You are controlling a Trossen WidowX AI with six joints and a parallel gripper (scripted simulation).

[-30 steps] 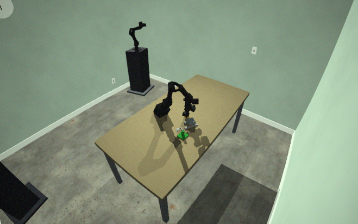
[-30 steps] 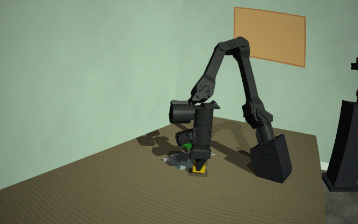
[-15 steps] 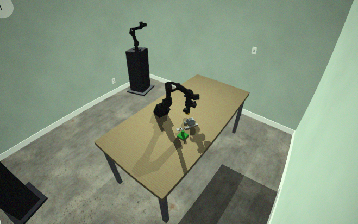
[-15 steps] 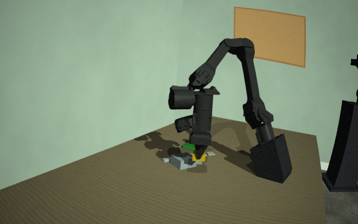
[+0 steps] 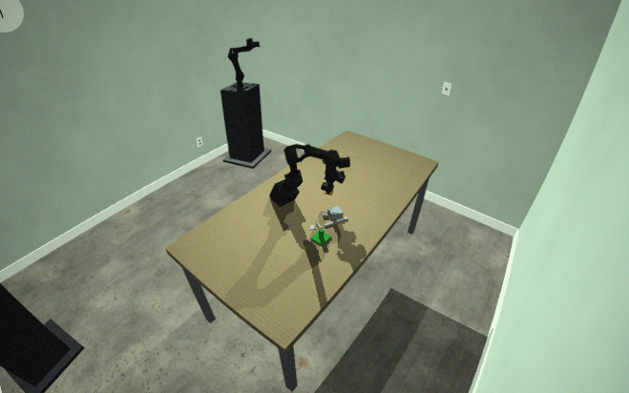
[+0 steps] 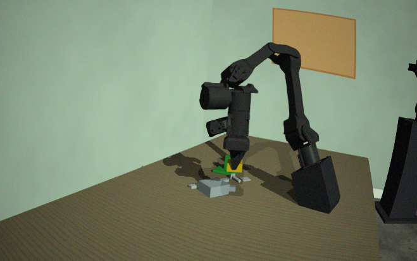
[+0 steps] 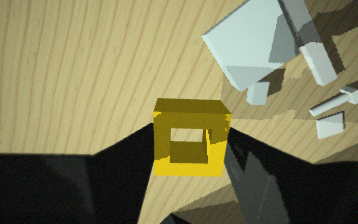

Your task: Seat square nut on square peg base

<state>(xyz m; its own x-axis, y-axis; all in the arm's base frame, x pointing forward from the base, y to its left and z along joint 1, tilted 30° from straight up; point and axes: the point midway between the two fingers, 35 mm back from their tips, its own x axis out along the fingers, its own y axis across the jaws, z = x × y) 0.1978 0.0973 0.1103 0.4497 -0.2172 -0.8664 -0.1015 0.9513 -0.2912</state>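
Right now my hand is 130 mm above the grey block-shaped object, 60 mm to the left of it and 60 mm short of it.
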